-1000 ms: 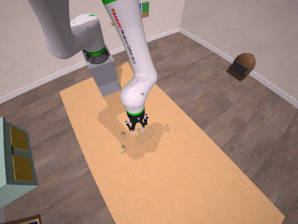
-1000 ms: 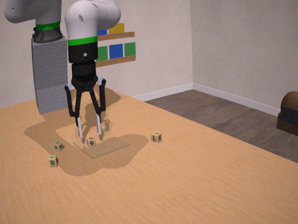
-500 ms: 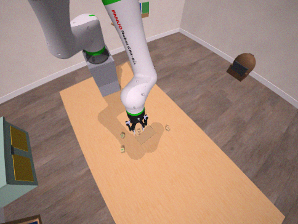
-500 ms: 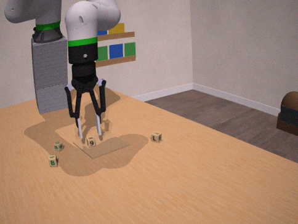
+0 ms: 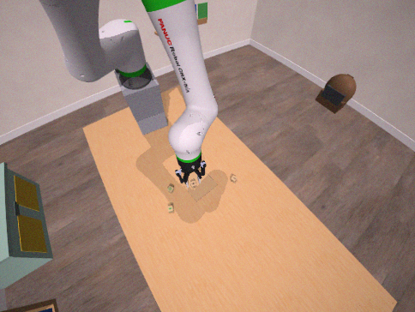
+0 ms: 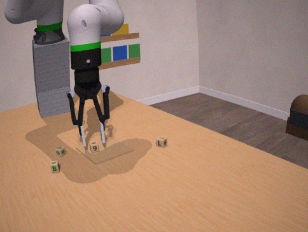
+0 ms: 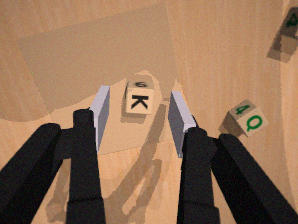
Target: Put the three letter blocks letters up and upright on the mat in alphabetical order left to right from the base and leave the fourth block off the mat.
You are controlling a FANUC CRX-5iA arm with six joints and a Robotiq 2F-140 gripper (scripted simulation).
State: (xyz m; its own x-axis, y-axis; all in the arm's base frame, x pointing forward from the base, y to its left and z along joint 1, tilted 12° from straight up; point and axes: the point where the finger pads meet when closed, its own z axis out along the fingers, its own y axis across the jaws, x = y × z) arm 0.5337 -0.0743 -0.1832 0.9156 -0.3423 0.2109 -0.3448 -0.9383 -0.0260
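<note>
Right now the thin tan mat is 10 mm ahead of my hand, 30 mm to the left of it and 60 mm below it.
</note>
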